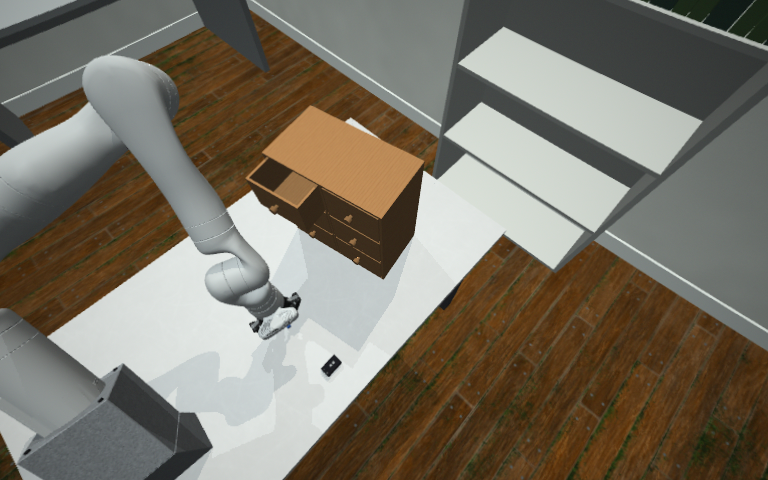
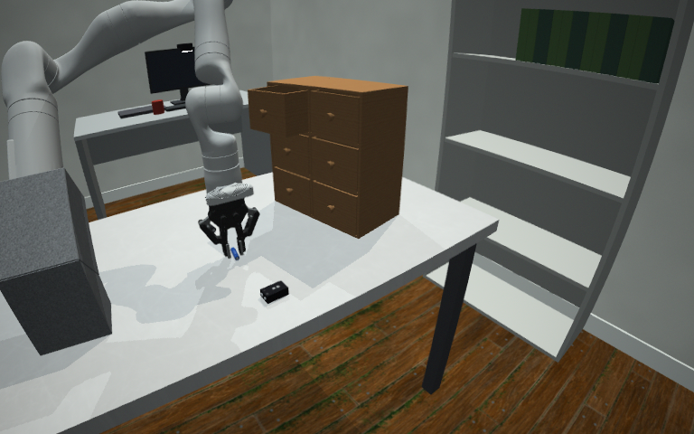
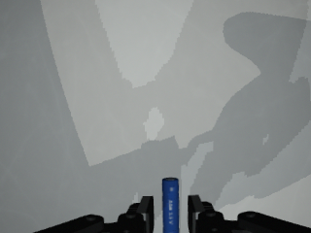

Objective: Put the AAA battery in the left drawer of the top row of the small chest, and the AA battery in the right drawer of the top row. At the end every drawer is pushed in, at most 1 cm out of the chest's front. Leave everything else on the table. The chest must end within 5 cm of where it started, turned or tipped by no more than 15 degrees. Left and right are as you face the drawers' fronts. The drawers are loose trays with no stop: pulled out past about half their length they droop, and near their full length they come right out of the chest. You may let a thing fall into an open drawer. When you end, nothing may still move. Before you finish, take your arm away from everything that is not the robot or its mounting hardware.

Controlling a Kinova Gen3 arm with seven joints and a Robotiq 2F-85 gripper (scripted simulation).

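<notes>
The blue AAA battery is 1 cm below my hand. Round my hand: black box (2 cm behind, 17 cm to the right, 1 cm below); then black AA battery (15 cm to the left, 1 cm below).
</notes>
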